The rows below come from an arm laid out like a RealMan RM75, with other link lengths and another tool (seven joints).
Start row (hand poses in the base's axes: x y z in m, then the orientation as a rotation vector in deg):
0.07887 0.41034 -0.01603 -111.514 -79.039 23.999
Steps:
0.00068 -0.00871 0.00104 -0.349 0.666 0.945
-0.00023 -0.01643 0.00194 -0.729 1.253 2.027
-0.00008 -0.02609 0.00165 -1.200 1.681 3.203
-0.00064 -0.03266 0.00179 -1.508 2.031 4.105
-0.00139 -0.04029 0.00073 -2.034 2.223 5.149
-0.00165 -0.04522 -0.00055 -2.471 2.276 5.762
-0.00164 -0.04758 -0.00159 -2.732 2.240 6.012
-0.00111 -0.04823 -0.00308 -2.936 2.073 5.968
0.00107 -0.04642 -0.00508 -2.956 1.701 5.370
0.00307 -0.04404 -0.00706 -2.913 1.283 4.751
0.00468 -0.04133 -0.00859 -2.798 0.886 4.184
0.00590 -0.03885 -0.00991 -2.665 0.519 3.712
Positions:
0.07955 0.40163 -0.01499 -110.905 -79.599 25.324
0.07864 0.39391 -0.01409 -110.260 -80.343 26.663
0.07879 0.38425 -0.01438 -109.690 -81.281 27.972
0.07823 0.37768 -0.01424 -109.190 -81.980 28.954
0.07748 0.37005 -0.01530 -108.837 -82.931 30.031
0.07722 0.36512 -0.01658 -108.753 -83.533 30.711
0.07723 0.36276 -0.01762 -108.810 -83.819 31.001
0.07776 0.36211 -0.01911 -109.078 -83.894 30.990
0.07994 0.36392 -0.02111 -109.665 -83.536 30.386
0.08194 0.36630 -0.02309 -110.234 -83.181 29.679
0.08355 0.36901 -0.02462 -110.699 -82.859 28.957
0.08477 0.37149 -0.02594 -111.071 -82.612 28.293

